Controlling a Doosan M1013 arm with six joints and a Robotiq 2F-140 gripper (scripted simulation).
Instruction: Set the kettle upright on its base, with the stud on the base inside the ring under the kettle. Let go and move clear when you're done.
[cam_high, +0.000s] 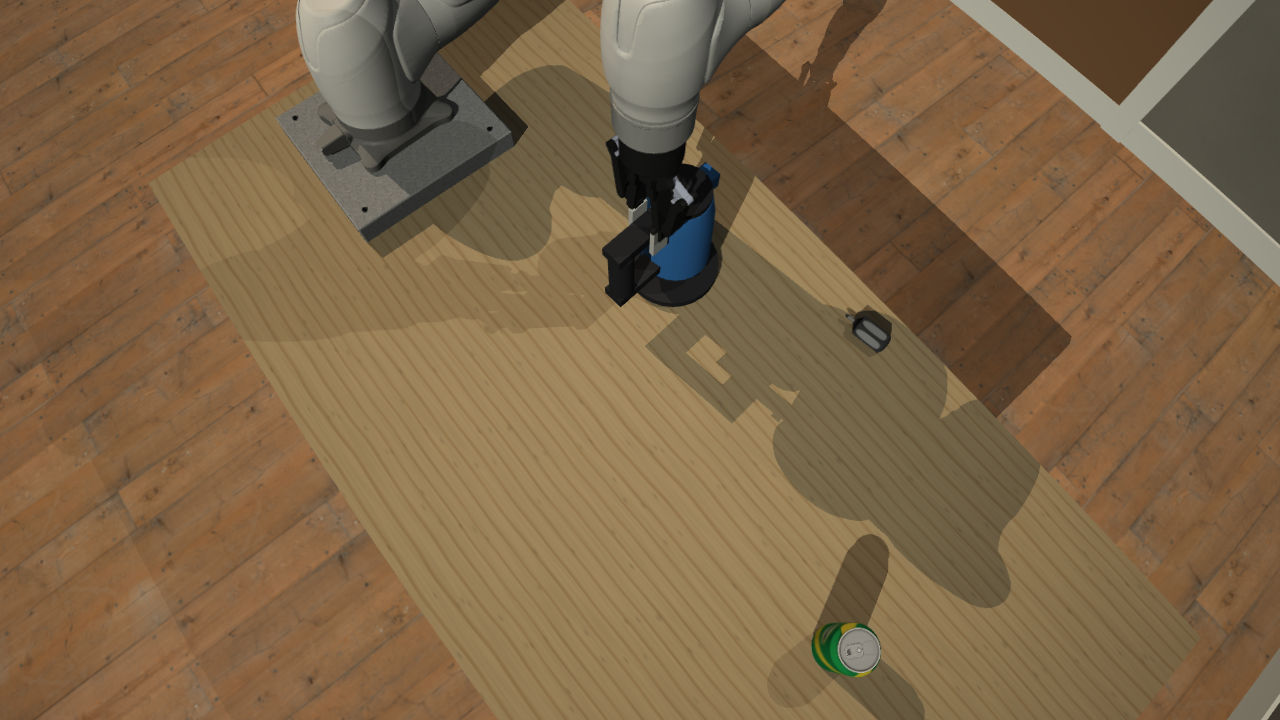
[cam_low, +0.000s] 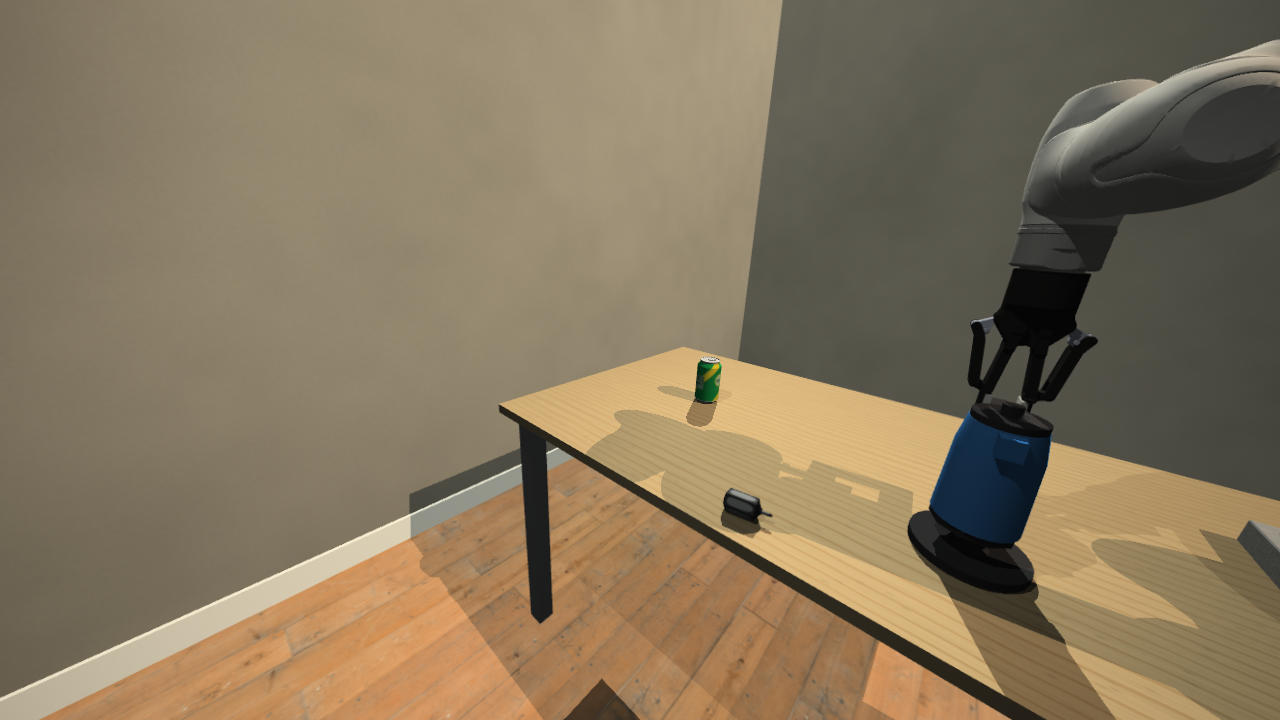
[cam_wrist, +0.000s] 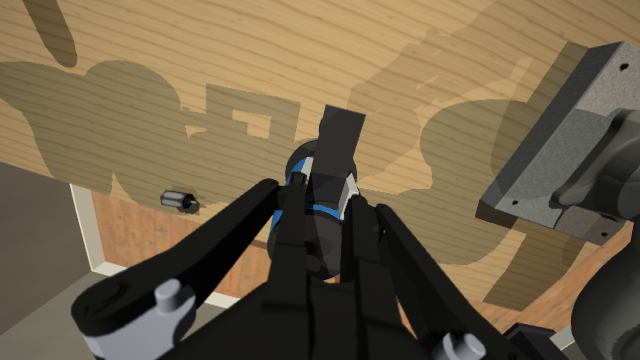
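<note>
My hand is 3 cm to the right of the blue kettle and 6 cm above it. From my hand the other things lie so: green soda can (57 cm ahead, 17 cm to the right, 14 cm below); round black base (1 cm behind, 7 cm to the left, 19 cm below); small dark object (28 cm ahead, 21 cm to the left, 19 cm below).
</note>
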